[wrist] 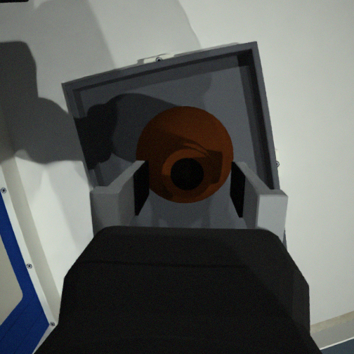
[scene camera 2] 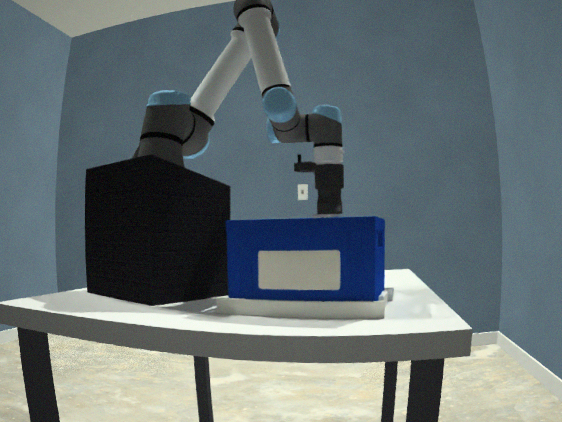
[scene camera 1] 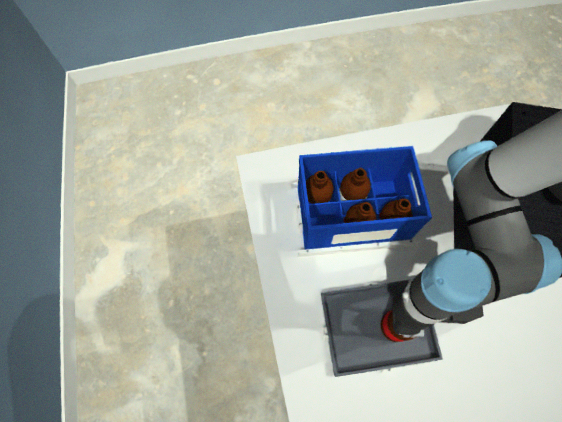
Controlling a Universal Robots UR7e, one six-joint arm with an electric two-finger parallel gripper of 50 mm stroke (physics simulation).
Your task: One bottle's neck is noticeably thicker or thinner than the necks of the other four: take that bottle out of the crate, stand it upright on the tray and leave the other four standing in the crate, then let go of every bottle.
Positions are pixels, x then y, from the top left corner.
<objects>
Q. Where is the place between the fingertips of the gripper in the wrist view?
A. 189,178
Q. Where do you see a bottle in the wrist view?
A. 189,152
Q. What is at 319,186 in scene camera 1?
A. A bottle.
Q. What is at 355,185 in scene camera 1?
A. A bottle.
</objects>
